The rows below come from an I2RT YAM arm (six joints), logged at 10 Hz.
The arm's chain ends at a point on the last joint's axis. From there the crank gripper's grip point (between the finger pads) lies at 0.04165 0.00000 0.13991 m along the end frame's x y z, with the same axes.
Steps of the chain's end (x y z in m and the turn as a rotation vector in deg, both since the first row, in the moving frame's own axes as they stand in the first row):
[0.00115, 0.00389, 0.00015, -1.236, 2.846, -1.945]
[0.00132, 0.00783, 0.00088, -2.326, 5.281, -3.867]
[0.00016, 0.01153, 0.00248, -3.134, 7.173, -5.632]
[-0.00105, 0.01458, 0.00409, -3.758, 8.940, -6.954]
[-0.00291, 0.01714, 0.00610, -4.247, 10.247, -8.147]
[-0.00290, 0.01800, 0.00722, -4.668, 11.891, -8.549]
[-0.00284, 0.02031, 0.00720, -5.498, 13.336, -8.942]
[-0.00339, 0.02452, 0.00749, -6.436, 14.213, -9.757]
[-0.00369, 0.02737, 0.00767, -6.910, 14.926, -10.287]
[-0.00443, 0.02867, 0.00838, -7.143, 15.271, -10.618]
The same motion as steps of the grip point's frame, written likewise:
[0.00807, 0.00535, -0.00211, -1.236, 2.846, -1.945]
[0.01410, 0.01018, -0.00360, -2.326, 5.281, -3.867]
[0.01744, 0.01407, -0.00390, -3.134, 7.173, -5.632]
[0.02037, 0.01714, -0.00419, -3.758, 8.940, -6.954]
[0.02152, 0.01950, -0.00367, -4.247, 10.247, -8.147]
[0.02528, 0.02062, -0.00453, -4.668, 11.891, -8.549]
[0.02867, 0.02415, -0.00645, -5.498, 13.336, -8.942]
[0.03018, 0.02949, -0.00741, -6.436, 14.213, -9.757]
[0.03150, 0.03270, -0.00824, -6.910, 14.926, -10.287]
[0.03154, 0.03409, -0.00802, -7.143, 15.271, -10.618]

